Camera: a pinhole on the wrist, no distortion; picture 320 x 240 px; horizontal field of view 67.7 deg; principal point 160.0 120.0 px. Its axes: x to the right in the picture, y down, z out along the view. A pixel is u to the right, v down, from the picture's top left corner.
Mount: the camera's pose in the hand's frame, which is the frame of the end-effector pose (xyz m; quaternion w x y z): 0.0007 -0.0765 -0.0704 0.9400 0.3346 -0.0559 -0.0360
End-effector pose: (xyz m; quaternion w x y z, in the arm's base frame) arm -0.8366 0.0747 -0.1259 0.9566 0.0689 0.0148 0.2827
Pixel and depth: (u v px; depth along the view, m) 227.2 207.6 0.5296
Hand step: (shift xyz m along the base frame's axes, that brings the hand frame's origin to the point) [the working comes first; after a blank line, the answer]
In the camera's frame: 0.1492 0.1945 0.5296

0.2510 -0.2382 0.4305
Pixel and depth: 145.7 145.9 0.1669
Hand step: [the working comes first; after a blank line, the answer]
In the camera's frame: -0.0100 0.0181 0.1669

0.0686 -0.1626 0.0445
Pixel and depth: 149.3 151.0 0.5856
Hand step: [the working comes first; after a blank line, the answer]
In the camera's frame: -0.0263 0.0761 0.5856

0.1511 -0.4226 0.3678
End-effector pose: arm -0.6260 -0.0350 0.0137 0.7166 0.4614 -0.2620 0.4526
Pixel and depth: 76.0 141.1 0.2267
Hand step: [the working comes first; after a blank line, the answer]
In the camera's frame: -0.0798 0.0201 0.2267

0.1292 -0.1747 -0.1192
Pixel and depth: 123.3 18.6 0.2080
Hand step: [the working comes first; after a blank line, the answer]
In the camera's frame: -0.0320 -0.0884 0.2080

0.2157 -0.0973 -0.1496
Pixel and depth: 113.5 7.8 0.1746
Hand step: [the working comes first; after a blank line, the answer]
In the camera's frame: -0.0340 -0.0821 0.1746

0.1928 -0.0723 -0.1462
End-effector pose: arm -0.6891 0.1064 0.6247 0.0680 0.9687 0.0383 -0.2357
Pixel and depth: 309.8 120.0 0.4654
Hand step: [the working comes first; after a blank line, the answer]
In the camera's frame: 0.2922 0.0000 0.4654

0.0210 0.3563 -0.4256
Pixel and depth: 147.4 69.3 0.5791
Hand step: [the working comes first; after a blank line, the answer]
In the camera's frame: -0.0306 -0.1231 0.5791

-0.2854 0.4752 -0.2699
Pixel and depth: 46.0 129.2 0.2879
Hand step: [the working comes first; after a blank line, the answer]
In the camera's frame: -0.1376 0.0111 0.2879

-0.2441 0.2012 -0.0763
